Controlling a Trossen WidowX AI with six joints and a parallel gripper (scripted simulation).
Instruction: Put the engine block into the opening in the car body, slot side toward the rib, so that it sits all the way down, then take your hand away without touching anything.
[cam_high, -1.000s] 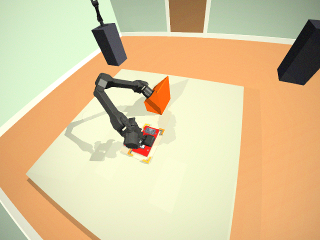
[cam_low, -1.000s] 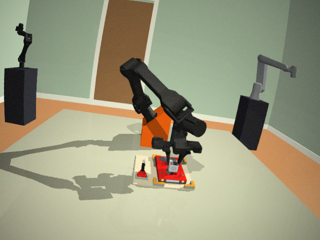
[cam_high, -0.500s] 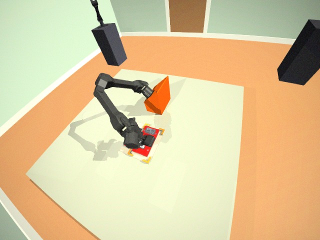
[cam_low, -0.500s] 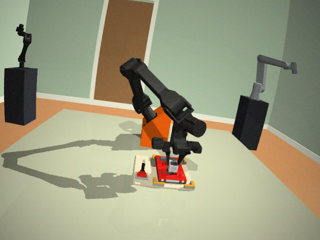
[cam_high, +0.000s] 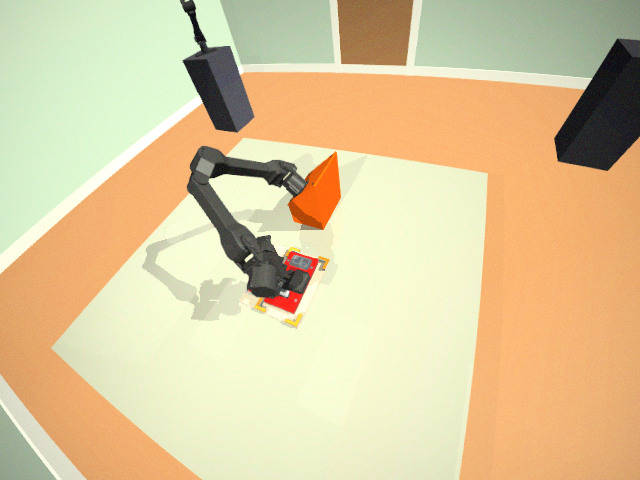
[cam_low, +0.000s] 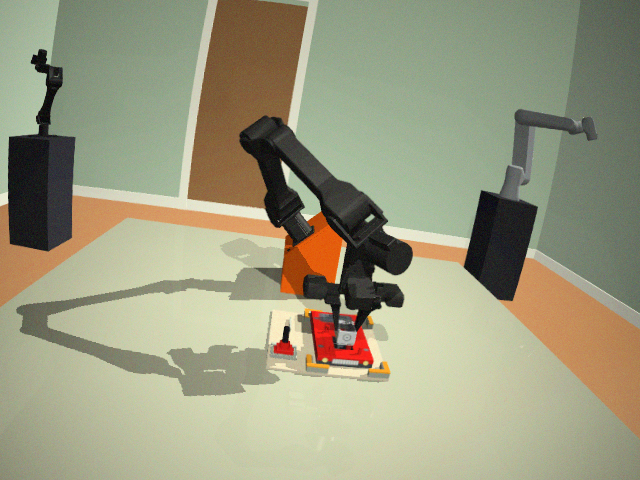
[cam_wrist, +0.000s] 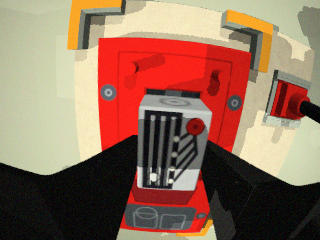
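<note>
Right now my gripper tip is 10 mm above the engine block.
</note>
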